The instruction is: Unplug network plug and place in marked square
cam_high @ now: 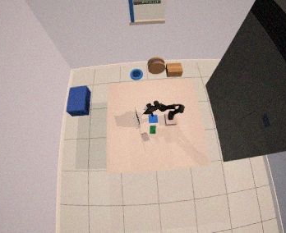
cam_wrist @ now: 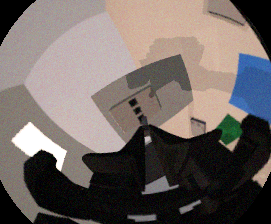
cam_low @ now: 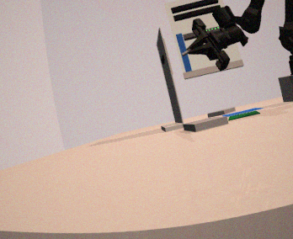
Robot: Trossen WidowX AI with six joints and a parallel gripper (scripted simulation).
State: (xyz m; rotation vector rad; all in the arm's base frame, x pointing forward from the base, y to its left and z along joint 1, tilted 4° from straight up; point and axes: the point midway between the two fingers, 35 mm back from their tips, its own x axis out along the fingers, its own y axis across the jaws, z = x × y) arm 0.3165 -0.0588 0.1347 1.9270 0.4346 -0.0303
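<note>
My gripper tip is now 220 mm above the blue square mark and 120 mm past it. Also, from my gripper tip: upright grey panel (90 mm below, 80 mm ahead, 10 mm to the left); then green patch (220 mm below, 150 mm to the left, 90 mm behind); then network plug (10 mm ahead).
</note>
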